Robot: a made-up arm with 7 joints.
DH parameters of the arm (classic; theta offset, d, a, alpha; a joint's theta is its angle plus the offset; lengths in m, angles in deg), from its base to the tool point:
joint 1: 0 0.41 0 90
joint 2: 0 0.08 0 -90
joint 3: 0 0.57 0.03 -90
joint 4: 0 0.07 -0.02 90
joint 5: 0 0.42 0 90
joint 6: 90 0.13 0.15 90
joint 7: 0 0.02 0 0
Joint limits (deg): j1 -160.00..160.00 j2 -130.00..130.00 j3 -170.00..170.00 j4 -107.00..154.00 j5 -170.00..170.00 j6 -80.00..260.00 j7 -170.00..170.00
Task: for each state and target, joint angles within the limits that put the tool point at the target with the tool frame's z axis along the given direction. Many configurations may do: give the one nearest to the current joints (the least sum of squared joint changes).
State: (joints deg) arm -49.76 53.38 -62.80 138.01 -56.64 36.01 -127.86
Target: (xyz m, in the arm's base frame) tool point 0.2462 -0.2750 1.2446 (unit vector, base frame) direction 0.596 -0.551 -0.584
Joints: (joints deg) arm 2.42 24.81 -19.22 95.15 -31.95 31.05 -127.86
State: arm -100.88 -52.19 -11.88 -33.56 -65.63 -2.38 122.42
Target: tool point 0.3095 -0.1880 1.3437 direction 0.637 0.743 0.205
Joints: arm -142.48 -2.73 -46.37 -39.27 -109.85 26.94 122.42
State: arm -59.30 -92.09 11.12 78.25 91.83 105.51 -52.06
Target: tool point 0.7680 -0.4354 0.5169 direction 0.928 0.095 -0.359
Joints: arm -29.26 -50.70 22.52 62.78 65.61 77.05 -52.06
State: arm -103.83 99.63 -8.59 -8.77 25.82 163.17 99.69
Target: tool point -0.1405 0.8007 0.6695 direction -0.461 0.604 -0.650
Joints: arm -91.29 80.49 -5.08 19.54 33.47 167.40 99.69
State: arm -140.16 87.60 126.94 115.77 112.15 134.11 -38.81
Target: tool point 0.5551 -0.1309 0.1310 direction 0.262 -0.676 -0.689
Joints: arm -160.00 91.13 135.23 88.48 86.05 91.71 -38.81
